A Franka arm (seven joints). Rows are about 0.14 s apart.
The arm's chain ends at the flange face. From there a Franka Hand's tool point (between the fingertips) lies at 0.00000 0.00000 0.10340 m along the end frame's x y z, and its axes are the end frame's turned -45 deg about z.
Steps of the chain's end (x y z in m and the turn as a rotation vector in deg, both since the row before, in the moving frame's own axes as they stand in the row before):
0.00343 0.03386 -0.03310 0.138 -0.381 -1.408
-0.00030 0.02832 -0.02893 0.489 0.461 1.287
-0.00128 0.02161 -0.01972 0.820 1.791 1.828
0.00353 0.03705 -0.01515 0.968 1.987 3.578
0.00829 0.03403 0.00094 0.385 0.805 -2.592
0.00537 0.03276 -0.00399 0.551 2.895 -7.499
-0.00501 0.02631 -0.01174 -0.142 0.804 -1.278
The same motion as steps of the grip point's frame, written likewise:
-0.02184 0.02571 -0.03310 0.367 -0.172 -1.408
-0.01902 0.01979 -0.02894 0.020 0.672 1.287
-0.01287 0.01567 -0.01978 -0.687 1.846 1.828
-0.01998 0.03011 -0.01523 -0.721 2.090 3.578
-0.01667 0.03043 0.00093 -0.297 0.841 -2.592
-0.01479 0.02966 -0.00413 -1.657 2.437 -7.499
-0.02129 0.01626 -0.01175 -0.669 0.468 -1.278

